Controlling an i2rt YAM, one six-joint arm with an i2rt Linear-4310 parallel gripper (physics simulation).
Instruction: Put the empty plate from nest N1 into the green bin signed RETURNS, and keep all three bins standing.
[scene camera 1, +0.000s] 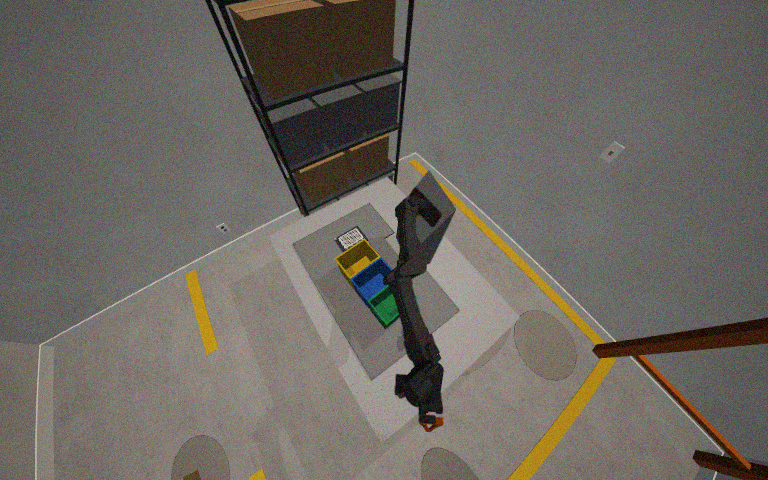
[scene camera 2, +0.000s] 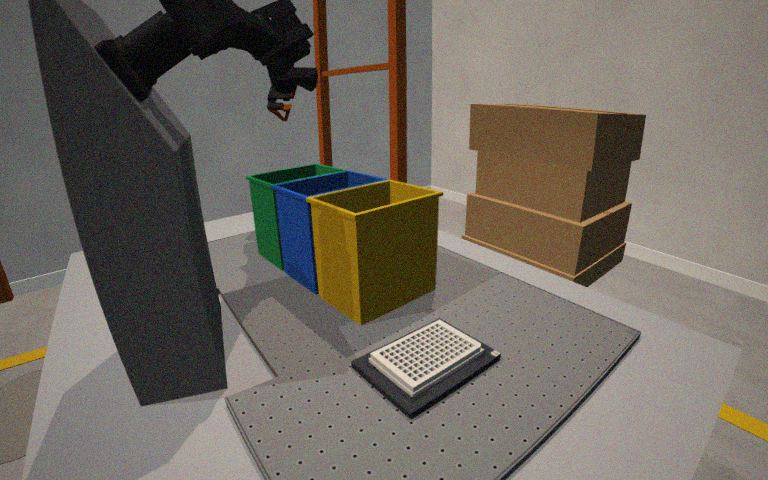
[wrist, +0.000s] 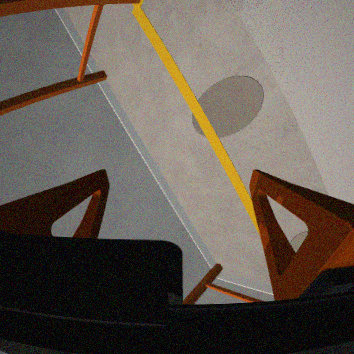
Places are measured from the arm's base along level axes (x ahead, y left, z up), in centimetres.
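Pixels of known places: gripper, between the fingertips: (scene camera 1: 427, 415) (scene camera 2: 288, 109) (wrist: 178, 177); arm's base, origin of its link: (scene camera 1: 424, 206) (scene camera 2: 126, 68).
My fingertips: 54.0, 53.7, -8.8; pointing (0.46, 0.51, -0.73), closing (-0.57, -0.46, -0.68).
Ahead of a thing's pixels: the offset from my fingertips to its middle, as dx, dy, dz. Level surfaces: height alone.
A white gridded plate @[-30.9, -81.6, -28.4] (scene camera 1: 351, 238) (scene camera 2: 427, 353) lies flat on a dark nest @[-30.9, -81.6, -29.5] (scene camera 2: 412, 408) on the perforated board. The green bin @[-20.6, -36.7, -21.3] (scene camera 1: 385, 308) (scene camera 2: 265, 220), the blue bin @[-21.3, -49.7, -21.3] (scene camera 1: 370, 283) (scene camera 2: 297, 237) and the yellow bin @[-22.0, -62.7, -21.3] (scene camera 1: 356, 263) (scene camera 2: 379, 254) stand upright in a row, the yellow one nearest the plate. No sign lettering can be read. My gripper (scene camera 1: 431, 424) (scene camera 2: 280, 112) (wrist: 178, 177) is open and empty. It is high in the air beyond the green bin's end of the row, far from the plate. The arm partly hides the green and blue bins in scene camera 1.
The bins stand on the grey perforated board @[dz -30.3] (scene camera 1: 370, 362) (scene camera 2: 317, 430). A dark slanted pedestal (scene camera 2: 141, 226) carries the arm beside them. Stacked cardboard boxes (scene camera 2: 532, 164) stand beyond the table. A black shelf rack (scene camera 1: 403, 101) and an orange frame (scene camera 1: 679, 337) (scene camera 2: 398, 90) stand around the table.
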